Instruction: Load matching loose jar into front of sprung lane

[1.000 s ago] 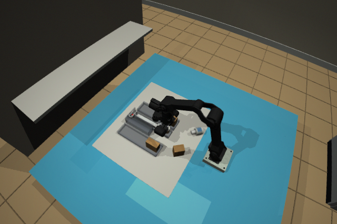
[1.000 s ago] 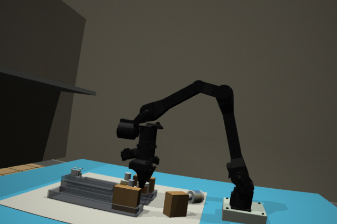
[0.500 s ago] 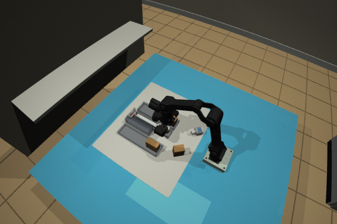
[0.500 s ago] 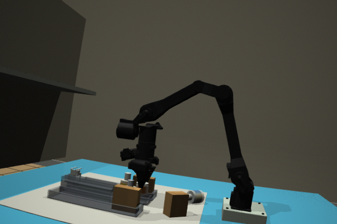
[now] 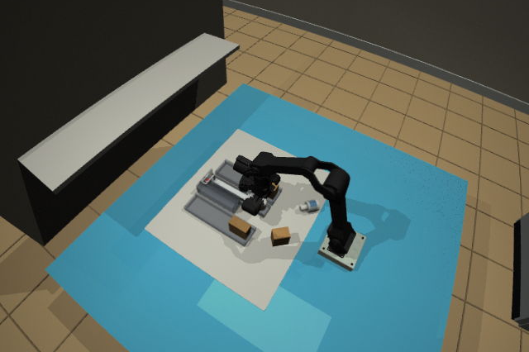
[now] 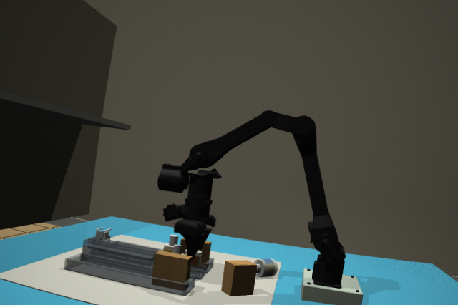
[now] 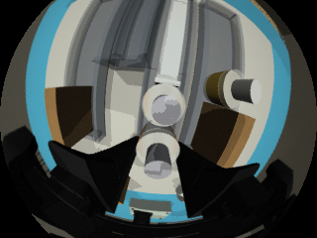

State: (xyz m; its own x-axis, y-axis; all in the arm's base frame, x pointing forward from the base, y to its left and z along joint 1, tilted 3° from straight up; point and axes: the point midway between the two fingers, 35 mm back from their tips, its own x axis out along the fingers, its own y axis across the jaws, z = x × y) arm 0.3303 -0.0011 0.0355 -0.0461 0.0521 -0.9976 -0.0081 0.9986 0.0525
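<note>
Now: gripper tip 14 cm short of the sprung lane, 3 cm to the right of it and 3 cm above it. Also, from my gripper tip: red mark (23 cm ahead, 4 cm to the left, 3 cm above).
</note>
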